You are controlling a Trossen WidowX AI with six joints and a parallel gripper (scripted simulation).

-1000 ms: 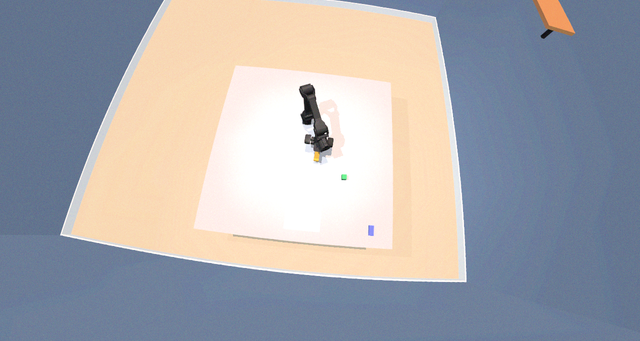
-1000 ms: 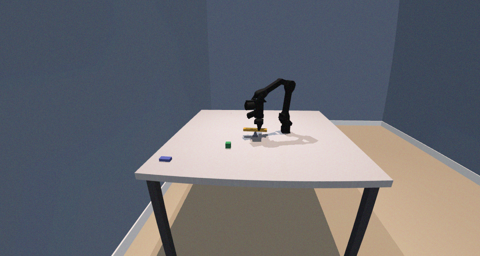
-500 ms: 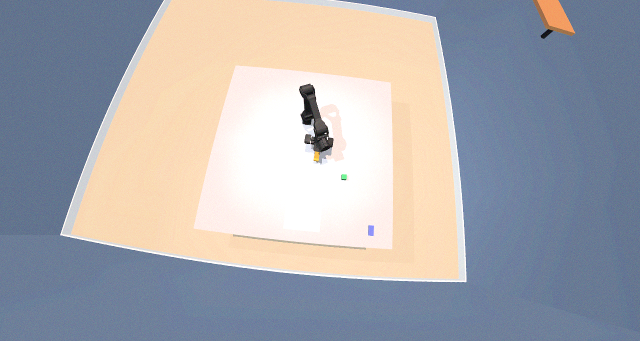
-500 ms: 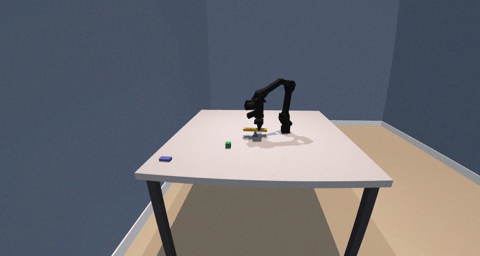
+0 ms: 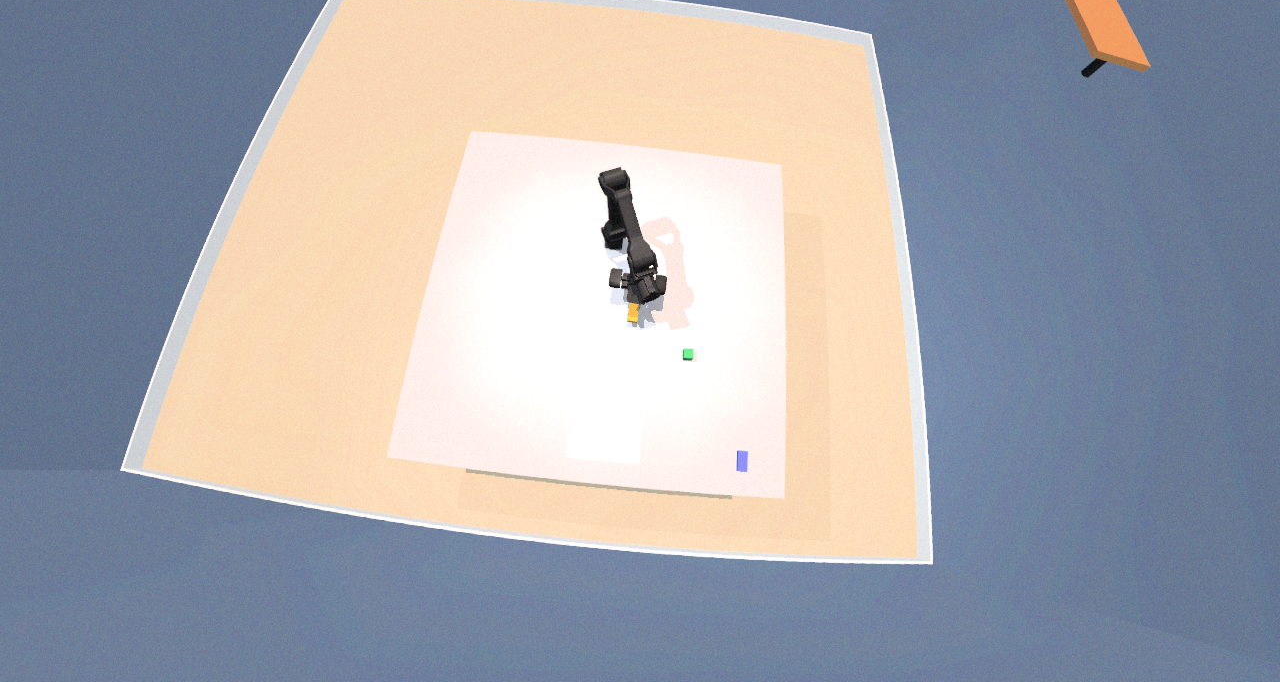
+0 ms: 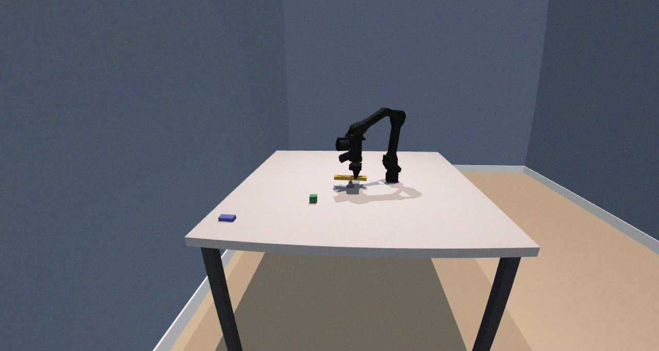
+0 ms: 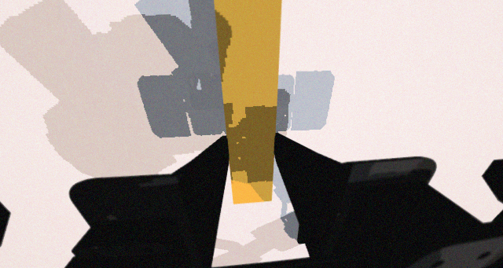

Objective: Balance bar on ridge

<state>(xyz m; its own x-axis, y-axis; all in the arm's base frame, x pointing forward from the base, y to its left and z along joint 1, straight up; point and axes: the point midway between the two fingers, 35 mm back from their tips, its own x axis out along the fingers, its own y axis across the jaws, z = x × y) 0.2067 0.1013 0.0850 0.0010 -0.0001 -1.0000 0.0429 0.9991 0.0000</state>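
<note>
Now: the yellow bar 3 cm ahead of my gripper tip. The rest, counted from my gripper tip: green cube: 20 cm ahead, 20 cm to the left, 3 cm below; then flat blue block: 53 cm ahead, 40 cm to the left, 4 cm below.
</note>
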